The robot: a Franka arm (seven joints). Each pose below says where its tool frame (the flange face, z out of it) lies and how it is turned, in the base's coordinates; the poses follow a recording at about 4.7 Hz.
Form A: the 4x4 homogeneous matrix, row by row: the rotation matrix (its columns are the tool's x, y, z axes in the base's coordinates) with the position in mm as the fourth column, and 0 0 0 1 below. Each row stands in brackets.
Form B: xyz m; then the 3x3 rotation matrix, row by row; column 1 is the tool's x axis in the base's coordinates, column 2 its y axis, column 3 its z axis. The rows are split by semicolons. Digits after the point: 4 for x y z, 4 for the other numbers.
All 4 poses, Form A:
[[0.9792, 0.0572, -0.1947, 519.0], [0.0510, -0.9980, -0.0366, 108.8], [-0.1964, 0.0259, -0.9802, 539.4], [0, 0, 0, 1]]
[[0.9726, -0.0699, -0.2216, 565.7], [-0.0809, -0.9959, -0.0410, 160.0], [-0.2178, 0.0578, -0.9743, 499.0], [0, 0, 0, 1]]
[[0.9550, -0.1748, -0.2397, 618.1], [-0.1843, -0.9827, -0.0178, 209.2], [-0.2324, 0.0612, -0.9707, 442.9], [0, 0, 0, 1]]
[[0.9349, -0.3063, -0.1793, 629.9], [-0.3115, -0.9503, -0.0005, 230.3], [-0.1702, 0.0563, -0.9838, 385.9], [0, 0, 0, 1]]
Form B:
0.5190, 0.1088, 0.5394; 0.9792, 0.0572, -0.1947; 0.0510, -0.9980, -0.0366; -0.1964, 0.0259, -0.9802
0.5657, 0.1600, 0.4990; 0.9726, -0.0699, -0.2216; -0.0809, -0.9959, -0.0410; -0.2178, 0.0578, -0.9743
0.6181, 0.2092, 0.4429; 0.9550, -0.1748, -0.2397; -0.1843, -0.9827, -0.0178; -0.2324, 0.0612, -0.9707
0.6299, 0.2303, 0.3859; 0.9349, -0.3063, -0.1793; -0.3115, -0.9503, -0.0005; -0.1702, 0.0563, -0.9838

